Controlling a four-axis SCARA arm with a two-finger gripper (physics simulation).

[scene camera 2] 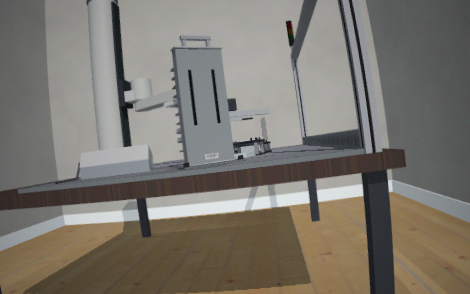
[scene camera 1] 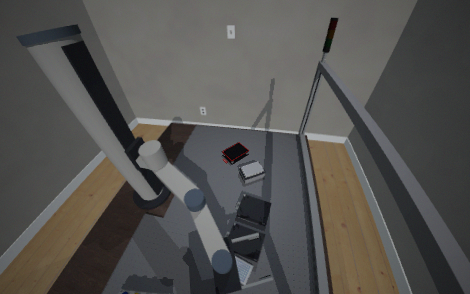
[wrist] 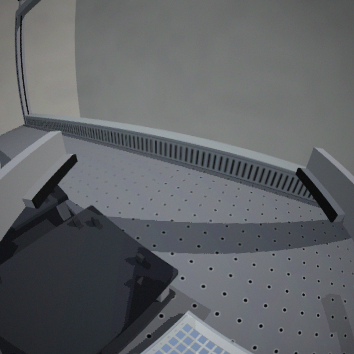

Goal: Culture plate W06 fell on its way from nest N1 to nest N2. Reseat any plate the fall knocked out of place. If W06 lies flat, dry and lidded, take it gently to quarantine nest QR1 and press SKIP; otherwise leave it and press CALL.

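Where they show: gripper, fingertip midpoint: (scene camera 2: 259,113) (scene camera 1: 264,255) (wrist: 191,148); arm's base, origin of the base link: (scene camera 1: 153,191).
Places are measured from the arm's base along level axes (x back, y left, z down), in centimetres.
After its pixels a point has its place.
Note:
The culture plate (scene camera 1: 243,270) {x -64.6, y -31.0, z -2.9 cm} (wrist: 192,337) {x -66.3, y -29.9, z -2.9 cm}, white-rimmed with a blue grid, lies on the perforated table beside dark nest N1 (scene camera 1: 245,246) {x -64.0, y -21.6, z -7.1 cm} (wrist: 75,285) {x -64.6, y -20.2, z -7.0 cm}. One corner shows in the wrist view; its lid and any wetness cannot be made out. Nest N2 (scene camera 1: 254,209) {x -66.0, y -2.1, z -5.9 cm} stands behind N1; both nests' tops look bare. My gripper (scene camera 1: 265,258) {x -72.2, y -25.7, z -16.4 cm} (scene camera 2: 260,115) {x -72.2, y -25.7, z -16.4 cm} (wrist: 191,148) {x -72.2, y -25.7, z -16.4 cm} is open and empty, above nest height. In scene camera 1 one finger crosses over N1 and the other lies past the plate's near side. A red-edged dark nest (scene camera 1: 235,151) {x -47.6, y 40.2, z -5.3 cm} stands farthest back.
A white plate (scene camera 1: 252,168) {x -61.8, y 24.1, z -8.2 cm} sits on a nest between N2 and the red-edged one. A tall grey rack (scene camera 2: 205,100) {x -58.4, y -59.4, z -19.2 cm} and a white box (scene camera 2: 116,162) {x -28.1, y -56.2, z -5.3 cm} stand at the front. A slotted rail (wrist: 175,147) {x -96.5, y -13.8, z -4.1 cm}, frame post (scene camera 2: 362,75) {x -98.2, y -72.5, z -18.3 cm} and signal tower (scene camera 1: 330,35) {x -98.2, y 68.6, z -77.1 cm} (scene camera 2: 289,33) {x -97.7, y 68.8, z -76.3 cm} border the table.

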